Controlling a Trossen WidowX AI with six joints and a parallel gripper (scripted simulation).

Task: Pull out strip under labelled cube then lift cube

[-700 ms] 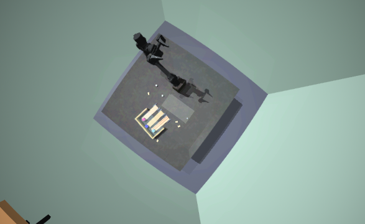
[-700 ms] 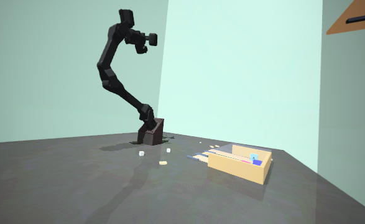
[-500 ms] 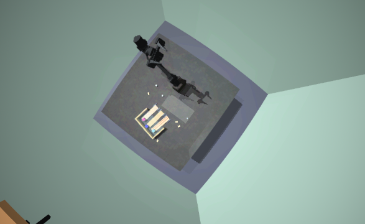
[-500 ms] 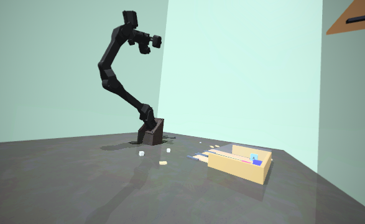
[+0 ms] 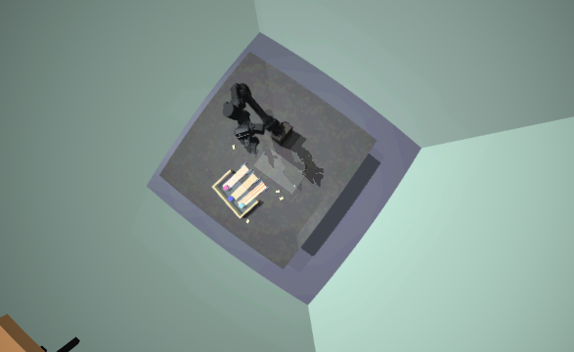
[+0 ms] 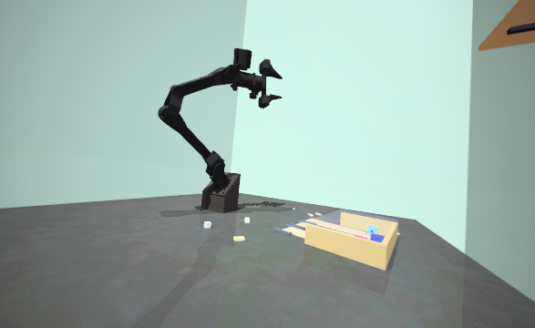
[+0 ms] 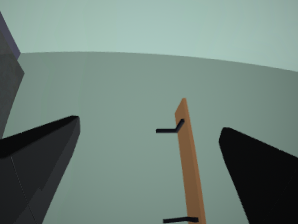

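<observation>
Now: the grid-patterned strip 250 mm ahead of my gripper tip, 50 mm to the right of it and 560 mm below it.
</observation>
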